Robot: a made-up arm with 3 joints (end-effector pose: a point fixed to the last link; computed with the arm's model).
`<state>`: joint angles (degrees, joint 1 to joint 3).
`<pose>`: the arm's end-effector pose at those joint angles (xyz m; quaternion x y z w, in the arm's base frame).
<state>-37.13 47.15 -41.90</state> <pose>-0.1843 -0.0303 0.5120 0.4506 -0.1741 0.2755 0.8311</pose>
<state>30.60 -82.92 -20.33</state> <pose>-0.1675 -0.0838 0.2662 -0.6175 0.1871 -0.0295 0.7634</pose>
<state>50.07 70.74 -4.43</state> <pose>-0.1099 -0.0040 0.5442 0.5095 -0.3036 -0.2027 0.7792</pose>
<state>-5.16 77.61 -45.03</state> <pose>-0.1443 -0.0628 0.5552 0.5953 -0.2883 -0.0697 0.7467</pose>
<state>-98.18 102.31 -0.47</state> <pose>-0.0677 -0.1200 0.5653 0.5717 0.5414 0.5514 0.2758</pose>
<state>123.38 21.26 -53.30</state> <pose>-0.0039 -0.1037 0.4594 -0.2723 -0.3179 -0.7819 0.4621</pose>
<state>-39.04 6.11 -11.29</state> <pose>-0.2202 -0.0116 0.4031 0.0762 -0.0061 0.4682 0.8803</pose>
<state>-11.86 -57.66 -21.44</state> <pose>-0.1568 -0.0562 0.2778 -0.4616 -0.0776 0.2649 0.8431</pose>
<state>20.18 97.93 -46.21</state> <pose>-0.1549 -0.0979 0.5619 0.6378 -0.4152 -0.2726 0.5886</pose>
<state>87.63 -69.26 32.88</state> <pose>-0.1230 0.0020 0.2679 -0.0785 0.6100 -0.5871 0.5264</pose>
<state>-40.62 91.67 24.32</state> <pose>-0.1583 -0.1208 0.5624 0.6391 0.3166 0.5156 0.4749</pose>
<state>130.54 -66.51 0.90</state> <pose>-0.0763 -0.0281 0.2682 -0.0756 0.5339 -0.7248 0.4288</pose>
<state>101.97 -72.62 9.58</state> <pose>-0.1166 -0.0088 0.2656 -0.1729 0.5661 -0.6018 0.5362</pose>
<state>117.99 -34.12 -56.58</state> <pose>-0.0219 -0.0834 0.3272 -0.4526 0.0637 -0.6274 0.6305</pose>
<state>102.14 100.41 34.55</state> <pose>-0.1234 0.0080 0.5641 0.5423 -0.5089 -0.1780 0.6444</pose>
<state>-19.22 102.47 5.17</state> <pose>-0.1527 -0.1229 0.5654 0.7805 0.0814 0.2882 0.5488</pose>
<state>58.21 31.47 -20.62</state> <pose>-0.0432 0.0206 0.4707 0.1736 -0.2549 -0.3658 0.8781</pose>
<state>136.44 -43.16 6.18</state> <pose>-0.0317 -0.0696 0.2918 0.0422 0.3725 -0.8178 0.4366</pose>
